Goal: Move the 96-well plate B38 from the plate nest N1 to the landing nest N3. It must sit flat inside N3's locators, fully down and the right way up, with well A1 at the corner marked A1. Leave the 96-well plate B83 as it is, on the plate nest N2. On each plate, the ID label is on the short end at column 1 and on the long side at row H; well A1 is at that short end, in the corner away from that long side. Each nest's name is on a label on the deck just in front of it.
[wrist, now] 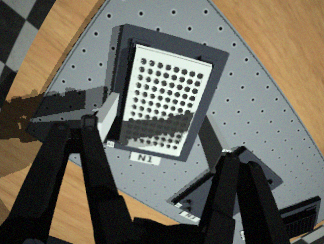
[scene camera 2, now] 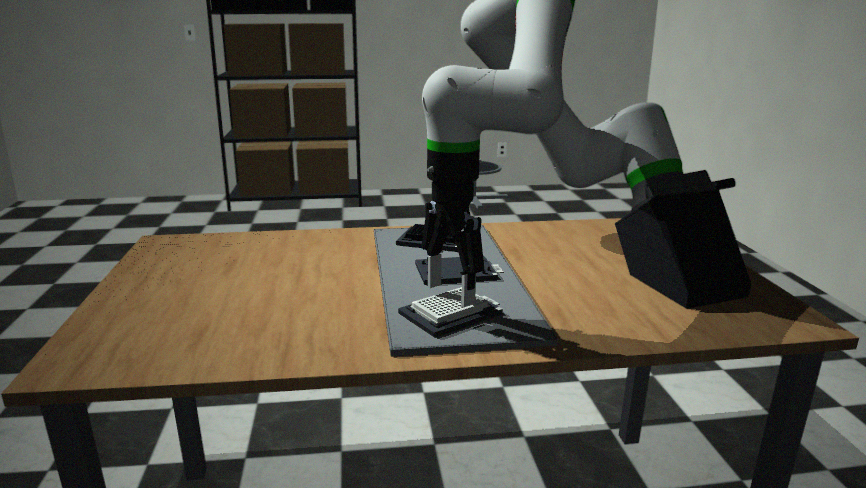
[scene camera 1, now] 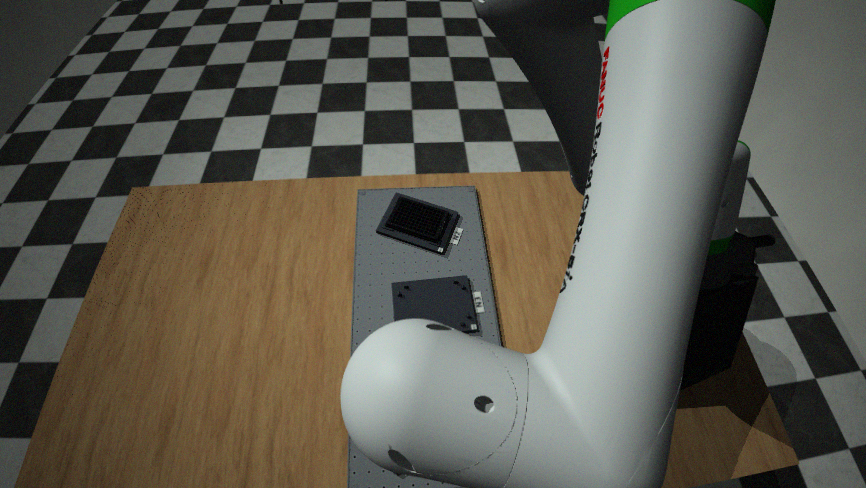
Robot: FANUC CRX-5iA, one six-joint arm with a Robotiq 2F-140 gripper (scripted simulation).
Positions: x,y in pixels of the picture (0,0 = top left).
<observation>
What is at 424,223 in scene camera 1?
A black plate B83.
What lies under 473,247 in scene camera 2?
My gripper.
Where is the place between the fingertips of my gripper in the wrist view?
At 160,114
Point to a landing nest N3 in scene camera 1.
439,299
</observation>
